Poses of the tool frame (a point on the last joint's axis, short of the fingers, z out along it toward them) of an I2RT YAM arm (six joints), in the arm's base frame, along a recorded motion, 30 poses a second.
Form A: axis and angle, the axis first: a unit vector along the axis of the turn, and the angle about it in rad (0 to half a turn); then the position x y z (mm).
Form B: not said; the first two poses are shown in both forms.
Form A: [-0.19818, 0.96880, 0.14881, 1.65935, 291, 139, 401]
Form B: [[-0.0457, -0.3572, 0.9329, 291], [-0.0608, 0.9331, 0.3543, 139], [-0.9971, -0.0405, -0.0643, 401], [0, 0, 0, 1]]
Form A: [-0.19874, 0.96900, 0.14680, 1.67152, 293, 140, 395]
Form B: [[-0.0571, -0.3580, 0.9320, 293], [-0.0659, 0.9328, 0.3543, 140], [-0.9962, -0.0412, -0.0768, 395], [0, 0, 0, 1]]
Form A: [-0.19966, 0.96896, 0.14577, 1.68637, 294, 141, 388]
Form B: [[-0.0709, -0.3606, 0.9300, 294], [-0.0710, 0.9318, 0.3559, 141], [-0.9950, -0.0408, -0.0916, 388], [0, 0, 0, 1]]
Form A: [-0.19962, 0.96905, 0.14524, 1.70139, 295, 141, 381]
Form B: [[-0.0852, -0.3626, 0.9280, 295], [-0.0746, 0.9311, 0.3570, 141], [-0.9936, -0.0388, -0.1064, 381], [0, 0, 0, 1]]
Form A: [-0.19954, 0.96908, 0.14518, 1.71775, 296, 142, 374]
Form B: [[-0.1008, -0.3653, 0.9254, 296], [-0.0781, 0.9302, 0.3587, 142], [-0.9918, -0.0361, -0.1223, 374], [0, 0, 0, 1]]
